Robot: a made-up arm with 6 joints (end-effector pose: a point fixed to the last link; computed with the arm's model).
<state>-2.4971 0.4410 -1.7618 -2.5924 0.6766 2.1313</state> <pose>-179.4 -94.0 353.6 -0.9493 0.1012 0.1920 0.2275</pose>
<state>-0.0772 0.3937 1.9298 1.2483 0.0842 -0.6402</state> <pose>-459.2 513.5 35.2 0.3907 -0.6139 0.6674 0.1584</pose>
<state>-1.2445 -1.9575 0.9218 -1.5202 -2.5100 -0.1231</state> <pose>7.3 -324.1 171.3 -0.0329 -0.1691 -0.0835 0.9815</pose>
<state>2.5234 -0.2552 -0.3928 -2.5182 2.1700 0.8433</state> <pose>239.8 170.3 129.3 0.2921 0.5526 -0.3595 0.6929</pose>
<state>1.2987 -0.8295 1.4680 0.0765 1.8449 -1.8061</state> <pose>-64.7 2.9 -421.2 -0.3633 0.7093 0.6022 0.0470</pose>
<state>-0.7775 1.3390 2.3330 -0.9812 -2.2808 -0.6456</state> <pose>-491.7 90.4 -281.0 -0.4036 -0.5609 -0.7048 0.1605</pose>
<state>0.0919 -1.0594 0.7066 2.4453 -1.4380 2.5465</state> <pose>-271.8 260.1 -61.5 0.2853 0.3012 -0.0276 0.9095</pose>
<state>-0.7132 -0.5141 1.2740 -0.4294 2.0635 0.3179</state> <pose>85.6 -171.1 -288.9 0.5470 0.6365 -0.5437 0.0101</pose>
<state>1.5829 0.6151 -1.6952 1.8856 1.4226 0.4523</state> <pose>-332.0 232.2 -234.4 0.5496 -0.4603 0.4624 0.5219</pose>
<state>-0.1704 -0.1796 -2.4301 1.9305 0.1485 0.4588</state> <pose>-328.7 -471.8 211.0 0.6627 0.5255 0.5336 0.0070</pose>
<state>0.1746 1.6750 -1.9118 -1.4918 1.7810 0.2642</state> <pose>-50.8 352.7 227.5 0.5068 0.5545 0.3706 0.5462</pose>
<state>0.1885 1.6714 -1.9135 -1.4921 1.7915 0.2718</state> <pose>-46.2 353.7 225.6 0.5058 0.5515 0.3654 0.5536</pose>
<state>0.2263 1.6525 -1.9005 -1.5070 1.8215 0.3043</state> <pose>-38.1 353.6 220.1 0.4982 0.5392 0.3502 0.5817</pose>
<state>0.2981 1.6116 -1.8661 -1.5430 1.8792 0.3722</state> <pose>-25.8 352.1 209.3 0.4795 0.5132 0.3168 0.6374</pose>
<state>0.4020 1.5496 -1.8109 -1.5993 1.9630 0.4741</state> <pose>-10.4 350.2 192.9 0.4471 0.4737 0.2579 0.7136</pose>
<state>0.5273 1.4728 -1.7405 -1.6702 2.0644 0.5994</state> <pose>6.5 348.9 171.5 0.4010 0.4239 0.1722 0.7936</pose>
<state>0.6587 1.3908 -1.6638 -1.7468 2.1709 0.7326</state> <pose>23.6 348.7 146.9 0.3462 0.3697 0.0691 0.8595</pose>
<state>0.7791 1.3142 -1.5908 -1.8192 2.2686 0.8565</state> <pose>39.6 348.5 122.1 0.2911 0.3185 -0.0332 0.9015</pose>
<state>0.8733 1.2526 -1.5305 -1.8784 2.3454 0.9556</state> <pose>52.2 347.8 101.1 0.2452 0.2770 -0.1159 0.9218</pose>
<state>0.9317 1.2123 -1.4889 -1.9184 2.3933 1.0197</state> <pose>59.2 346.9 87.1 0.2149 0.2499 -0.1676 0.9291</pose>
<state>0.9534 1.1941 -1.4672 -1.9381 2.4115 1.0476</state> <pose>60.1 346.8 81.0 0.2014 0.2378 -0.1872 0.9316</pose>
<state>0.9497 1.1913 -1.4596 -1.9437 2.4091 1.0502</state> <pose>56.5 347.4 80.7 0.1997 0.2364 -0.1849 0.9327</pose>
